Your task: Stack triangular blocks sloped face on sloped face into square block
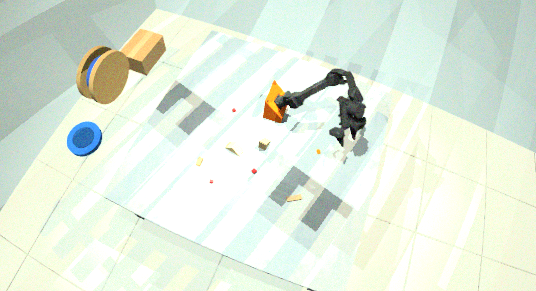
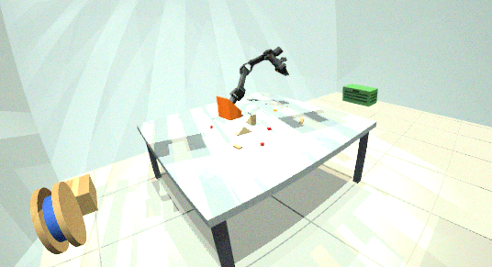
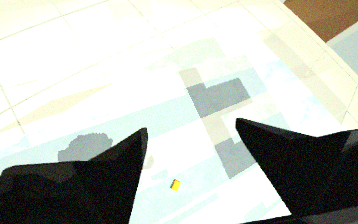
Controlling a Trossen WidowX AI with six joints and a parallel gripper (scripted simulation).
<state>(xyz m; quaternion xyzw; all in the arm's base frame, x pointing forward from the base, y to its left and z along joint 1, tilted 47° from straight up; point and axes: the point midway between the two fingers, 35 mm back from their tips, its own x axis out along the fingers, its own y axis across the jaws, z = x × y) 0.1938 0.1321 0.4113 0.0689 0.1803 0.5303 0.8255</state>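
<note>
Now: gripper tip 140 mm short of the tan triangular block, 520 mm to the left of it and 240 mm above it. The rest, counted from my gripper tip: tan stick (260 mm ahead, 130 mm to the right, 260 mm below).
</note>
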